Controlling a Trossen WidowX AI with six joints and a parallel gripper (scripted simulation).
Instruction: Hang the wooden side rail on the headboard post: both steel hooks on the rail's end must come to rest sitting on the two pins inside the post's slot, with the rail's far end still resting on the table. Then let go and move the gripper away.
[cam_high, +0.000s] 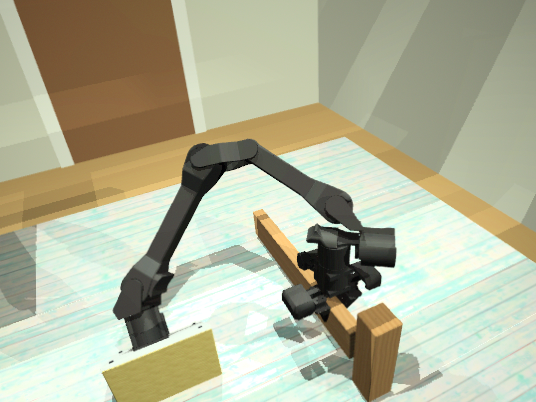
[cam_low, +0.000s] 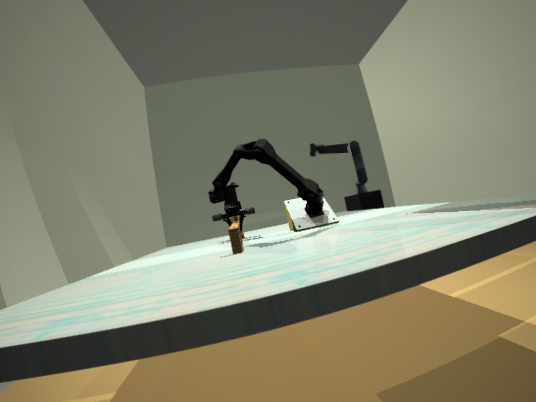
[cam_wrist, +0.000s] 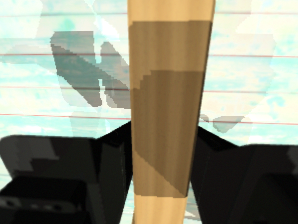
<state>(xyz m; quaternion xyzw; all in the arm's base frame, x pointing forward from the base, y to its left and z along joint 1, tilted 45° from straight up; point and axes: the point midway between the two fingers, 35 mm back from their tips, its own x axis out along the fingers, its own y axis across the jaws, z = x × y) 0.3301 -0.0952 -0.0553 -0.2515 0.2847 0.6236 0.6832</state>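
Now: the headboard post 14 cm to the right of my gripper tip, 6 cm above it and 1 cm behind it.
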